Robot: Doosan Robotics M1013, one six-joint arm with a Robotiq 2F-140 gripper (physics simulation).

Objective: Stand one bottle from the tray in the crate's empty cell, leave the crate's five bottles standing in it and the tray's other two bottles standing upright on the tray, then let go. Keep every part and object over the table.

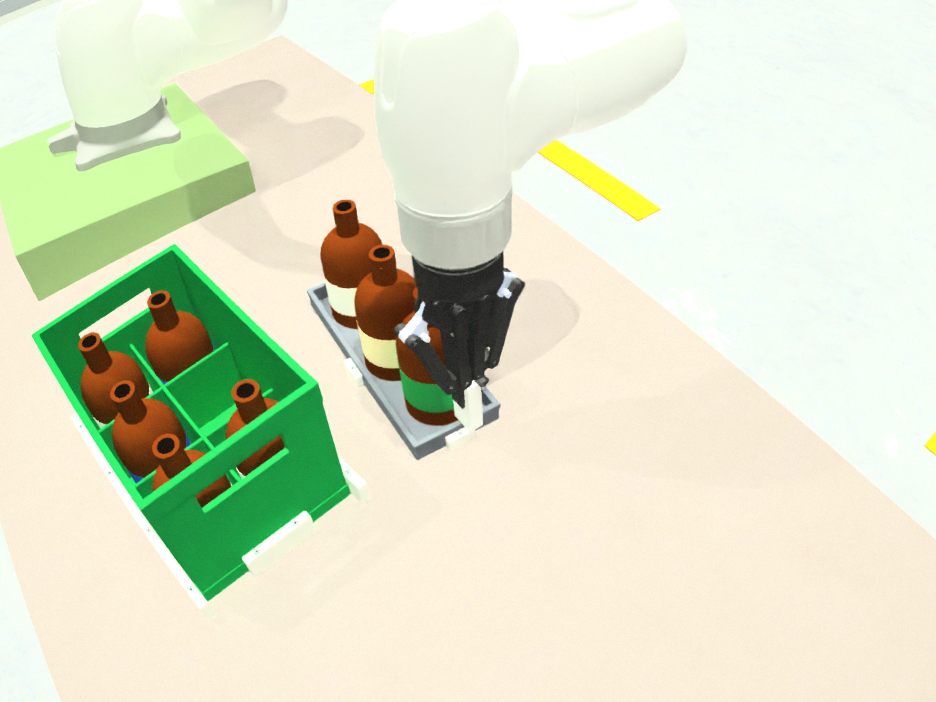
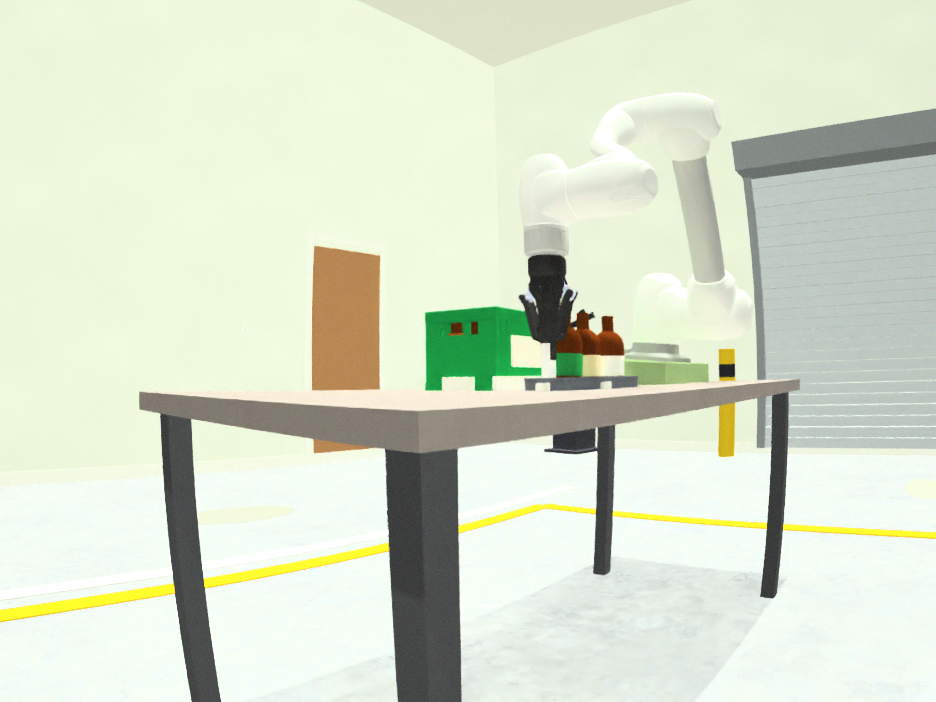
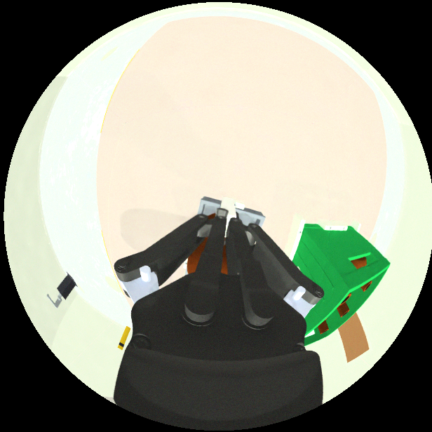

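Where they show: gripper, fingertip midpoint: [image 1: 468,420] [image 2: 548,377]; arm's base at its link origin: [image 1: 123,133] [image 2: 655,361].
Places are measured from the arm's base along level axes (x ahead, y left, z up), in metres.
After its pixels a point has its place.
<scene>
My gripper [image 1: 469,404] @(x 0.773, y 0.237, z -0.045 m) [image 2: 548,361] @(x 0.773, y 0.237, z -0.045 m) [image 3: 225,205] is shut, with nothing between its white fingertips. It points down over the near end of the grey tray [image 1: 419,447] @(x 0.777, y 0.179, z -0.048 m) [image 2: 627,381] @(x 0.541, y 0.263, z -0.057 m) [image 3: 209,204]. The green-label bottle [image 1: 424,385] @(x 0.745, y 0.205, z 0.000 m) [image 2: 568,364] @(x 0.741, y 0.259, z -0.020 m) stands upright on the tray just behind the fingers, which partly hide it. A cream-label bottle [image 1: 380,309] @(x 0.665, y 0.198, z 0.040 m) and a white-label bottle [image 1: 347,256] @(x 0.572, y 0.200, z 0.042 m) [image 2: 607,343] @(x 0.575, y 0.234, z 0.027 m) stand upright farther along the tray. The green crate [image 1: 291,479] @(x 0.794, y 0.045, z 0.012 m) [image 2: 461,362] @(x 0.803, y 0.012, z -0.010 m) [image 3: 320,270] holds several upright brown bottles; its empty cell is the middle one on the tray side.
White brackets [image 1: 279,540] @(x 0.815, y 0.011, z -0.041 m) sit at the crate's base, and small white clips [image 1: 353,371] @(x 0.644, y 0.162, z -0.055 m) sit at the tray's edge. The arm's base stands on a light green block [image 1: 136,234] @(x 0.244, y -0.026, z -0.045 m) at the table's far end. The table's long edge runs beyond the tray.
</scene>
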